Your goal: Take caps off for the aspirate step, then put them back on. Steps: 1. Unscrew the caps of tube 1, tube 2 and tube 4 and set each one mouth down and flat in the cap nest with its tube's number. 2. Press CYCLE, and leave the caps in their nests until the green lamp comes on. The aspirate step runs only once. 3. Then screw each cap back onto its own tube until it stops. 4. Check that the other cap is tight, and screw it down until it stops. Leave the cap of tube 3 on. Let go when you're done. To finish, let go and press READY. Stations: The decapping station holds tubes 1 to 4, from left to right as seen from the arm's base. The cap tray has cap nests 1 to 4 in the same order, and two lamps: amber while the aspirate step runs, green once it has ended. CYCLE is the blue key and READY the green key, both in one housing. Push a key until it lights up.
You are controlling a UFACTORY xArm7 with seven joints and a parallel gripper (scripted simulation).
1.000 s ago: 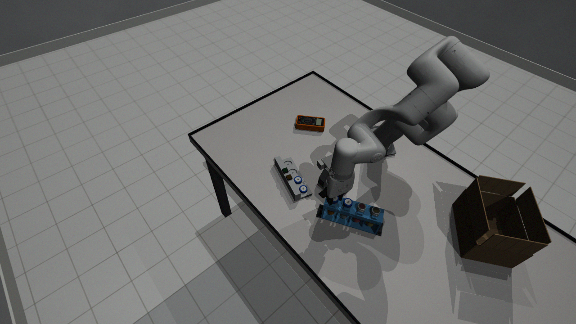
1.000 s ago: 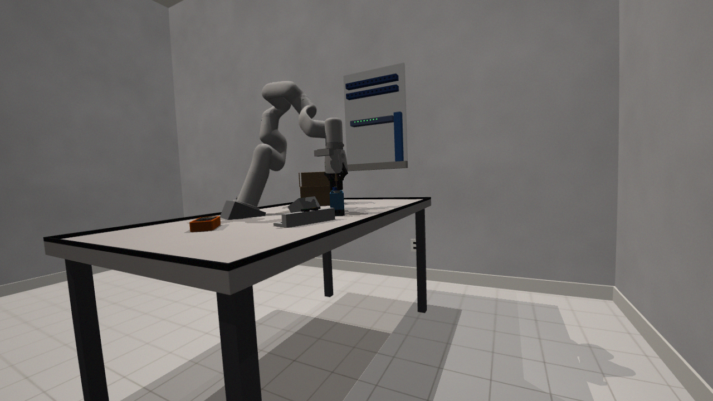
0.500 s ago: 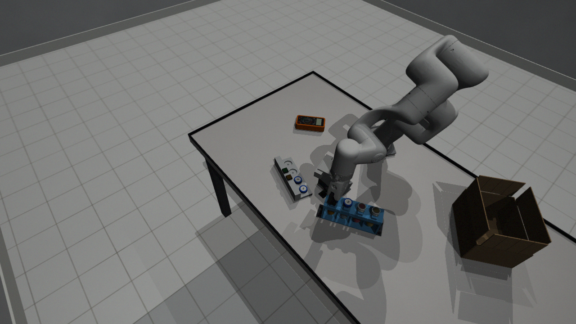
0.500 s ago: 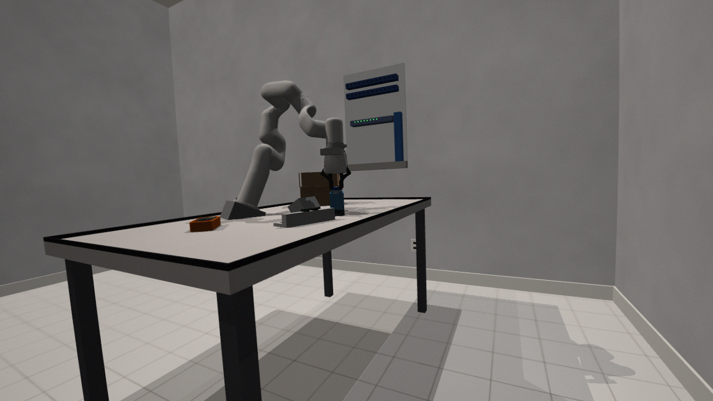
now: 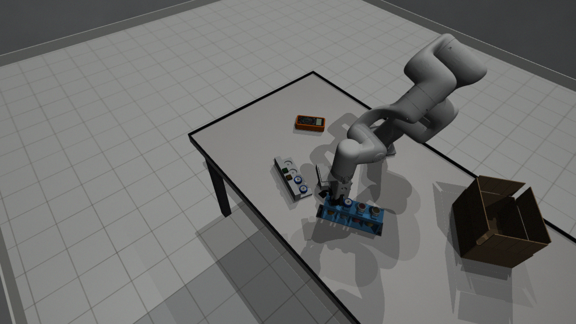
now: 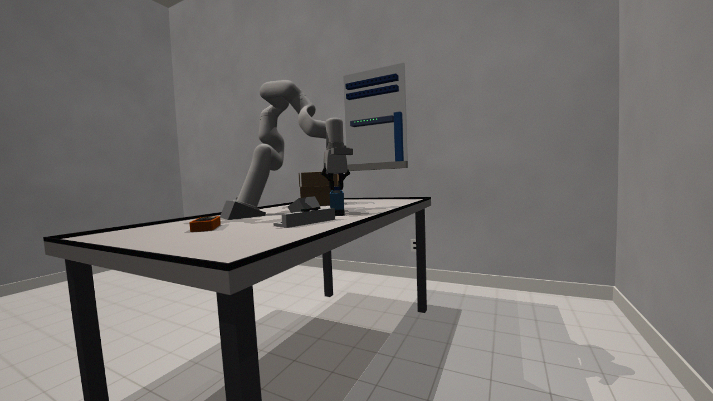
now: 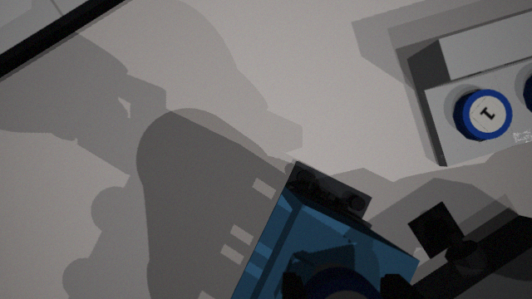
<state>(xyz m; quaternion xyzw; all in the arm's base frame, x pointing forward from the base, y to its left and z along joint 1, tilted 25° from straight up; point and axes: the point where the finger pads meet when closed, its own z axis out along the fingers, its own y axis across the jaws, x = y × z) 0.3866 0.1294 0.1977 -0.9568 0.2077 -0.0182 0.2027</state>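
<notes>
Right now the cap 4 is 1 cm below my hand. Round my hand: cap 3: 3 cm behind, 4 cm to the left, 1 cm below; then blue key: 12 cm behind, 9 cm to the right, 6 cm below; then key housing: 10 cm behind, 11 cm to the right, 8 cm below.
</notes>
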